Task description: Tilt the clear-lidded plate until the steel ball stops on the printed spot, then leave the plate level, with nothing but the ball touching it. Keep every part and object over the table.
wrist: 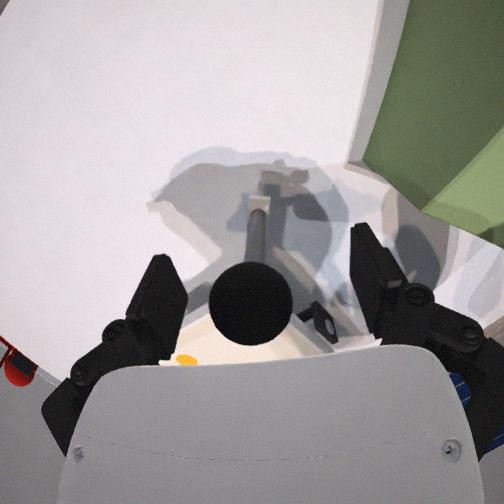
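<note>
My gripper (261, 245) is open, with its two black fingers spread wide. A black round knob (250, 302) on a dark rod (256, 235) sits between the fingers, and neither finger touches it. Below the knob is part of a cream plate (235, 345) with an orange printed spot (186, 359) at its near left edge. The gripper body hides most of the plate. I see no steel ball in this view.
A green block (440, 110) fills the upper right. A small black bracket (320, 320) sits by the plate's right rim. A red and black object (17, 370) shows at the left edge, and something blue (460, 390) shows behind the right finger.
</note>
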